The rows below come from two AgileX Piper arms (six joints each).
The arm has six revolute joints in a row. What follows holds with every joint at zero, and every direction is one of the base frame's.
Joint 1 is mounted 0.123 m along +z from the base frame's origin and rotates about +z.
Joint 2 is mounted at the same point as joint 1 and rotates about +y.
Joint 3 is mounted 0.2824 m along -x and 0.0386 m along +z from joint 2 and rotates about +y.
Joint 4 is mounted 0.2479 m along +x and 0.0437 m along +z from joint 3 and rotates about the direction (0.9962, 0, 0.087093).
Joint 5 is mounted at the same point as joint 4 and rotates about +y.
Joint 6 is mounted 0.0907 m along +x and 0.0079 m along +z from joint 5 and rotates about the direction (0.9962, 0, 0.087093).
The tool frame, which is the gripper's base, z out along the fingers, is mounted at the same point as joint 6; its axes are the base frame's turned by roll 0, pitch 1.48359 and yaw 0 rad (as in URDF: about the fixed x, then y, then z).
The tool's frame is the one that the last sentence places.
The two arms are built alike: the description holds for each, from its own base.
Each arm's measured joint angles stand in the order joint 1, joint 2, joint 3, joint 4, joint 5, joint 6.
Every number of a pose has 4 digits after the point.
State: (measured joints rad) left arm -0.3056 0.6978 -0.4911 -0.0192 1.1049 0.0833; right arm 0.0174 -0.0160 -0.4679 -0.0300 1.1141 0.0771
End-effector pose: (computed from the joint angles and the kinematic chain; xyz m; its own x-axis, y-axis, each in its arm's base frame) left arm 0.0862 -0.0288 0.2403 -0.8716 0.3532 -0.3398 0.3724 0.9280 0.0092; right arm -0.0059 -0.0026 0.2641 -0.5151 0.0548 -0.8554 0.0386 0.9984 0.0408
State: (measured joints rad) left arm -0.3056 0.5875 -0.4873 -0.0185 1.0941 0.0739; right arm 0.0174 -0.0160 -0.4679 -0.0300 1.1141 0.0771
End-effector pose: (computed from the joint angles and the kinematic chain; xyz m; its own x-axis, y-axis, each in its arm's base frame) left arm 0.0740 -0.0249 0.2489 -0.8310 0.3307 -0.4473 0.3629 0.9317 0.0146; right arm -0.0059 -0.0026 0.2641 -0.5151 0.0548 -0.8554 0.0386 0.9984 0.0408
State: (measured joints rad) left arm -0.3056 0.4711 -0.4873 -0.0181 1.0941 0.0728; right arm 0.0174 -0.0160 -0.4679 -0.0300 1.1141 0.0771
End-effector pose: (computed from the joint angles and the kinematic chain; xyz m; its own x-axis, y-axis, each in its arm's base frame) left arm 0.0596 -0.0203 0.2571 -0.7760 0.3124 -0.5479 0.3600 0.9327 0.0219; right arm -0.0059 -0.0026 0.2641 -0.5151 0.0548 -0.8554 0.0386 0.9984 0.0408
